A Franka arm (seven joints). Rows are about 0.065 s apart.
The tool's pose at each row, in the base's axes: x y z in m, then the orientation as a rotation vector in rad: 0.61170 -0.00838 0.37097 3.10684 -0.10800 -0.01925; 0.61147 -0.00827 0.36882 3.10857 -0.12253 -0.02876; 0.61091 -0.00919 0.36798 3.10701 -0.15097 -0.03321; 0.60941 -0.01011 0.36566 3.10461 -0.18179 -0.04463; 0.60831 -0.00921 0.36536 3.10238 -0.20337 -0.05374; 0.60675 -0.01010 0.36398 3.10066 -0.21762 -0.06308; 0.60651 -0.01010 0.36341 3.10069 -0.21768 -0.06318; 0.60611 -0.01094 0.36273 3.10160 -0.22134 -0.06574
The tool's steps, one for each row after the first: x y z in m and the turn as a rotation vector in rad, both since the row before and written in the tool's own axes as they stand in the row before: -0.00021 -0.00017 0.00215 0.00218 -0.00634 0.00918; -0.00047 0.00093 0.00088 -0.00022 -0.00314 0.01826; -0.00136 0.00099 0.00238 -0.00077 -0.00762 0.01976; -0.00119 -0.00078 0.00031 -0.00090 -0.00604 0.01385; -0.00138 0.00104 0.00146 -0.00082 -0.00612 0.00913; -0.00022 0.00001 0.00058 0.00003 -0.00007 0.00004; -0.00025 0.00086 0.00072 0.00115 -0.00175 0.00225
